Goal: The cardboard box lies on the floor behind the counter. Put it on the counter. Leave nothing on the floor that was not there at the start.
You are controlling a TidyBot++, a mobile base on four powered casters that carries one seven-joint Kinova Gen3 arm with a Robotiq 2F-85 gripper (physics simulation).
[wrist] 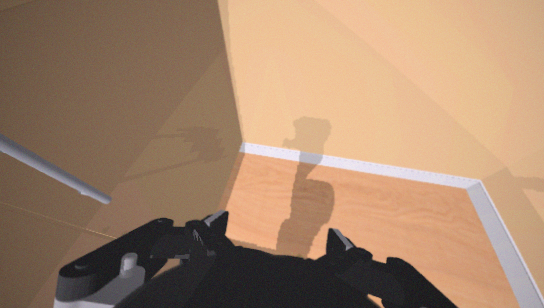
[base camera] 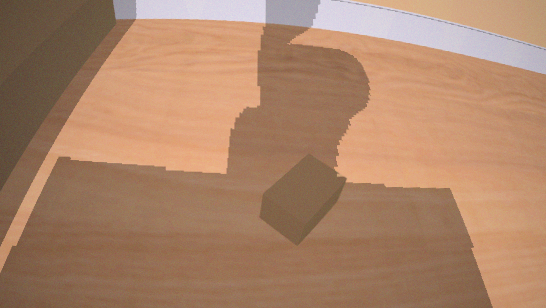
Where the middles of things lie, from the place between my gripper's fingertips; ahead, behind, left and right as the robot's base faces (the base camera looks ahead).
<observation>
The cardboard box (base camera: 297, 202) is 40 mm ahead of my hand, 100 mm to the right of it and 730 mm below it.
</observation>
